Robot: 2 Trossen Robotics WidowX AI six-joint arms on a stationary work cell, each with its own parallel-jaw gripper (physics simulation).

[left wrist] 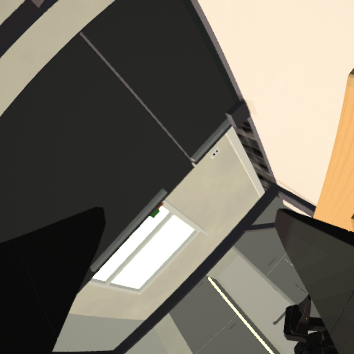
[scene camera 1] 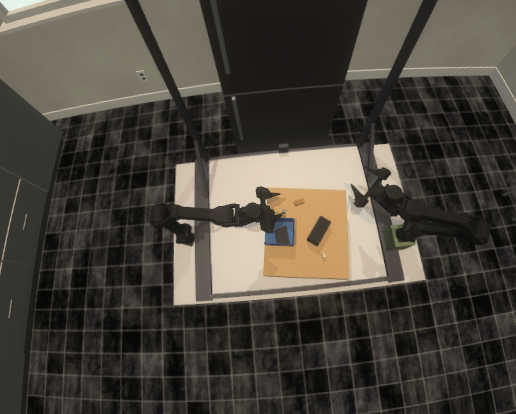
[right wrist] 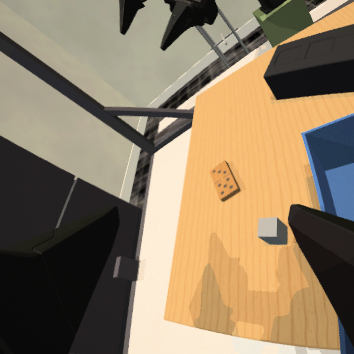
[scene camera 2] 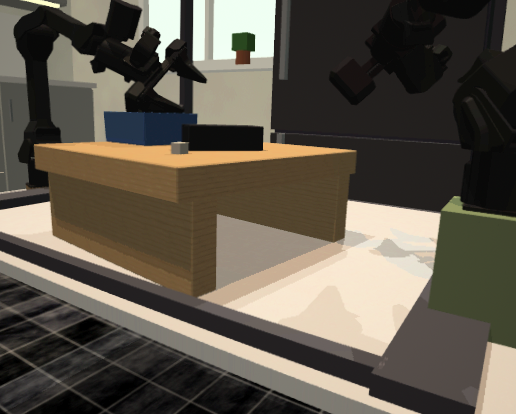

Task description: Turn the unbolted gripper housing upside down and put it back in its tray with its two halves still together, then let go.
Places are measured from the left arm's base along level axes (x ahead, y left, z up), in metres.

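Pixels of known places: left gripper, between the fingertips: [left wrist: 191, 216] [scene camera 1: 357, 175] [right wrist: 140, 40] [scene camera 2: 374, 70]; right gripper, between the fingertips: [scene camera 1: 281, 204] [right wrist: 203, 213] [scene camera 2: 195, 95]; left arm's base, origin of its link: [scene camera 1: 403, 234] [right wrist: 274, 3] [scene camera 2: 498, 209]; right arm's base, origin of its link: [scene camera 1: 187, 238] [scene camera 2: 41, 185].
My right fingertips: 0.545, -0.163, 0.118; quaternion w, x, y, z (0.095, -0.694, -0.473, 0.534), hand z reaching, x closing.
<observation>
For each thing: its middle in the pictures, then the offset to it from my right fingertips, as dx, dy, dz. Level surfaces: height alone.
- dark angular piece, middle of its body: [scene camera 1: 281, 235] +0.009, +0.120, -0.061
- blue tray, middle of its body: [scene camera 2: 150, 127] [scene camera 1: 279, 232] +0.017, +0.103, -0.061
- wooden table, height of its surface: dz -0.088
- long black box, middle of its body: [right wrist: 329, 61] [scene camera 2: 222, 137] [scene camera 1: 318, 230] -0.152, +0.114, -0.069
- domino, middle of its body: [right wrist: 223, 179] [scene camera 1: 298, 202] -0.086, -0.032, -0.084
- grey cube, middle of its body: [right wrist: 272, 231] -0.012, +0.009, -0.076
- small cube, middle of its body: [scene camera 2: 179, 148] [scene camera 1: 323, 255] -0.159, +0.220, -0.080
- green block, middle of its body: [scene camera 2: 489, 266] [right wrist: 285, 24] [scene camera 1: 397, 238] -0.545, +0.163, -0.181
A dark angular piece [scene camera 1: 282, 235], which looks like the gripper housing, lies in the blue tray [scene camera 1: 293, 233] [scene camera 2: 125, 128] [right wrist: 314, 165]. Its halves and which side is up cannot be made out. It is hidden by the tray wall in scene camera 2 and does not show in the right wrist view. My right gripper [scene camera 1: 281, 204] [scene camera 2: 194, 96] [right wrist: 203, 213] is open and empty, above the tray's upper edge in scene camera 1, with one finger over the tray side. My left gripper [scene camera 1: 360, 178] [left wrist: 191, 216] [right wrist: 140, 40] is open and empty, off the table's right side.
The wooden table [scene camera 1: 305, 267] [scene camera 2: 300, 154] [right wrist: 225, 120] also bears a long black box [scene camera 1: 319, 231] [scene camera 2: 223, 137] [right wrist: 312, 65], a domino [scene camera 1: 299, 202] [right wrist: 225, 181], a grey cube [right wrist: 268, 228] near the tray and another small cube [scene camera 1: 323, 255] [scene camera 2: 179, 148]. A green block [scene camera 2: 465, 270] is under the left arm.
</observation>
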